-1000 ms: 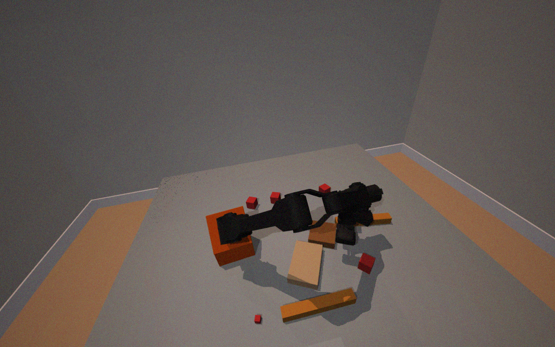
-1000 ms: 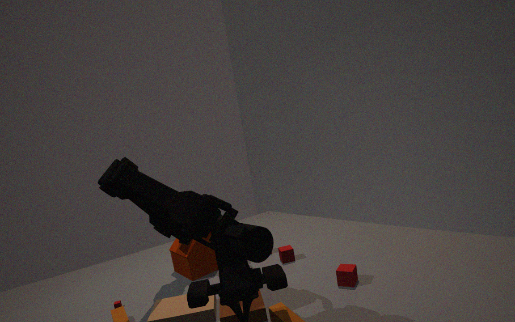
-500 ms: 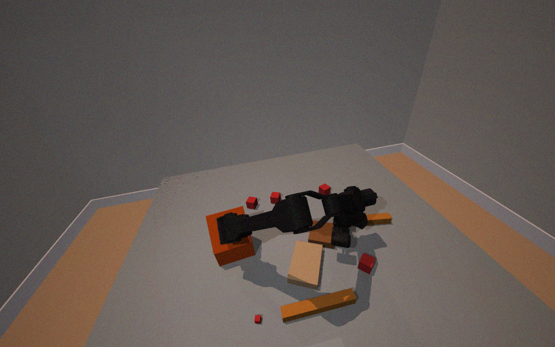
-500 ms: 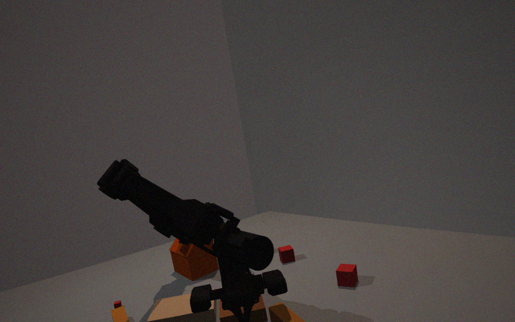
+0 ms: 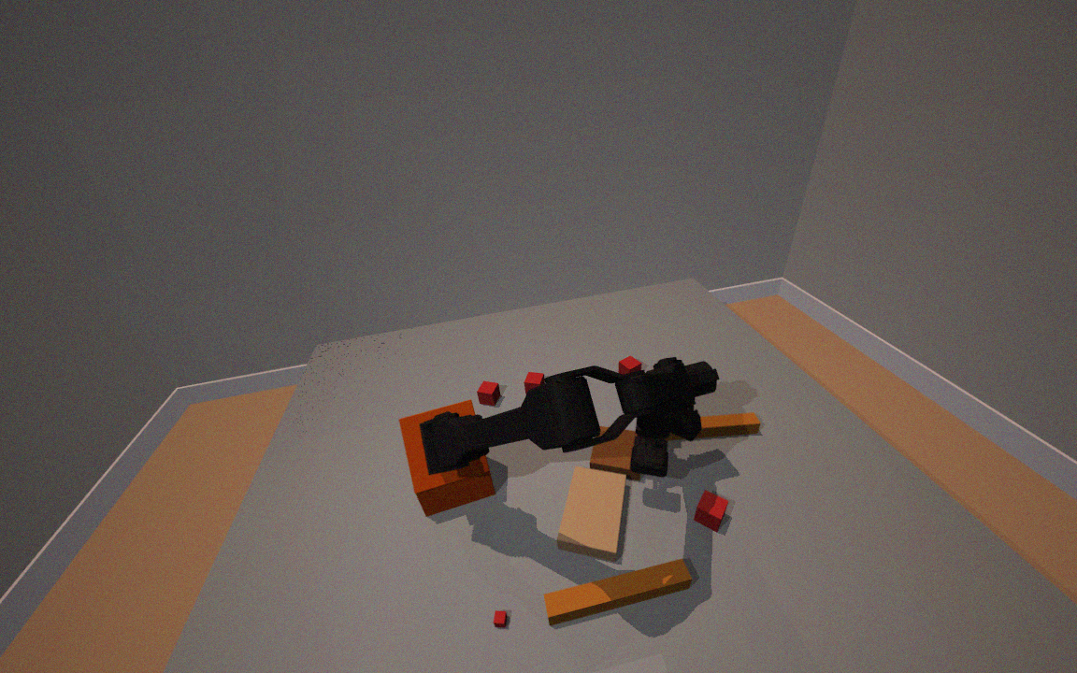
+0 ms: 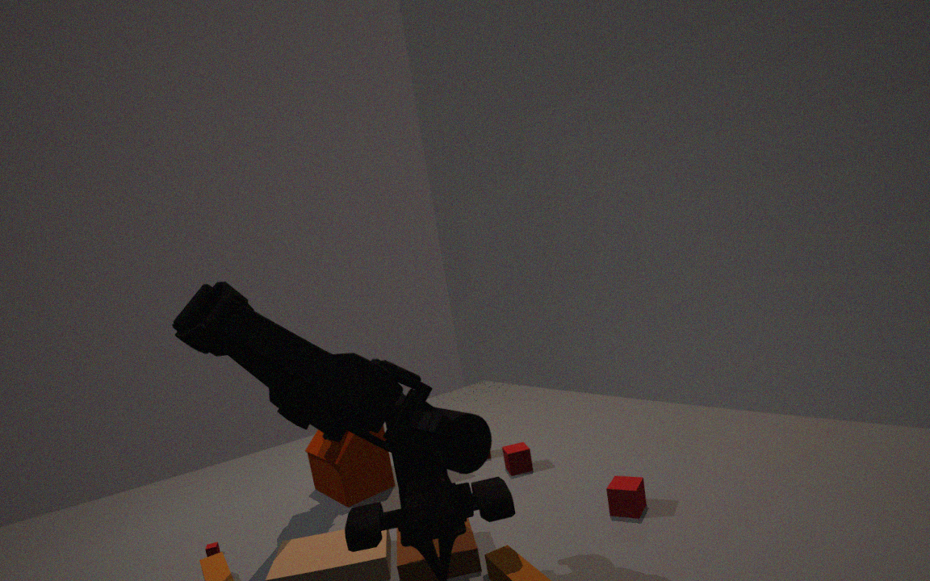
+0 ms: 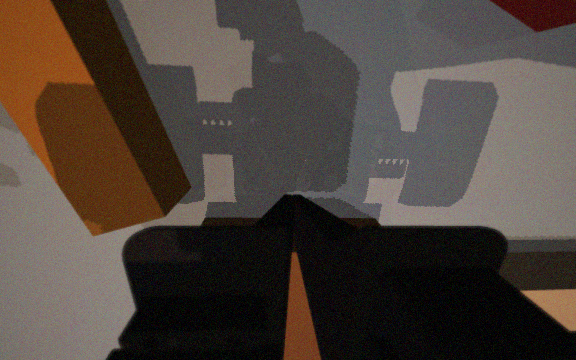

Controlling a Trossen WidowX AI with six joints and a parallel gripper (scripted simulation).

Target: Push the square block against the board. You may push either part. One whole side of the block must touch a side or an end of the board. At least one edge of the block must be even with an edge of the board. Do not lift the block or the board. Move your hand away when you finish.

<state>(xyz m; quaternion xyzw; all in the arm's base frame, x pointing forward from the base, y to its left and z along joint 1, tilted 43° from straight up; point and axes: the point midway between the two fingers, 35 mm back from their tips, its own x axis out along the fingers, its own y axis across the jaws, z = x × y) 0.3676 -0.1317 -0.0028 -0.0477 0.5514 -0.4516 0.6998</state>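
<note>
Right now my gripper tip is 50 mm past the darker brown square block, 30 mm to the right of it and 10 mm below it. From my gripper tip the other things lie so: tan flat slab: 150 mm behind, 60 mm to the right, 10 mm above.
</note>
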